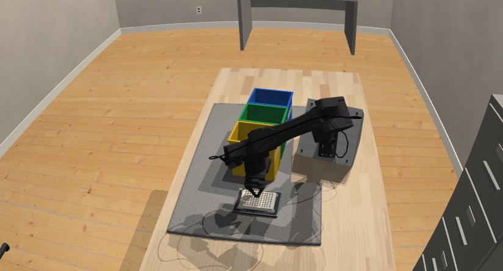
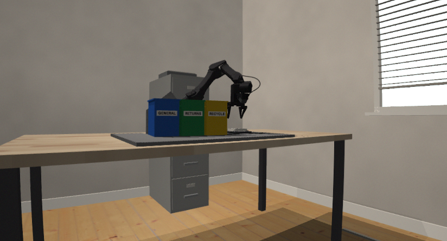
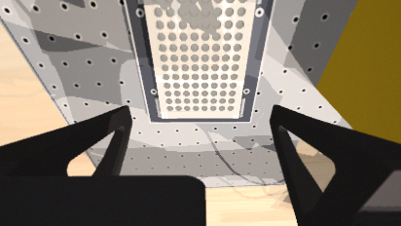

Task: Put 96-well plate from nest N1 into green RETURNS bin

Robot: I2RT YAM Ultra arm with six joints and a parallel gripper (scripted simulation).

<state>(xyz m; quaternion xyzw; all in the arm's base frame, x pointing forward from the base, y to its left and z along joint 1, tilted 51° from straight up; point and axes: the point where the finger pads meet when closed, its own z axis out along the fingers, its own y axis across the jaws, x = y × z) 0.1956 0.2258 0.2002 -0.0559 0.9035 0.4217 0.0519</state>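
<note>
Now: hand 80 mm above the white 96-well plate and 10 mm short of it. The rest, counted from my hand: dark plate nest (90 mm below, 10 mm ahead); green returns bin (320 mm to the right, 90 mm ahead, 10 mm below); yellow recycle bin (180 mm to the right, 80 mm ahead, 10 mm below).
</note>
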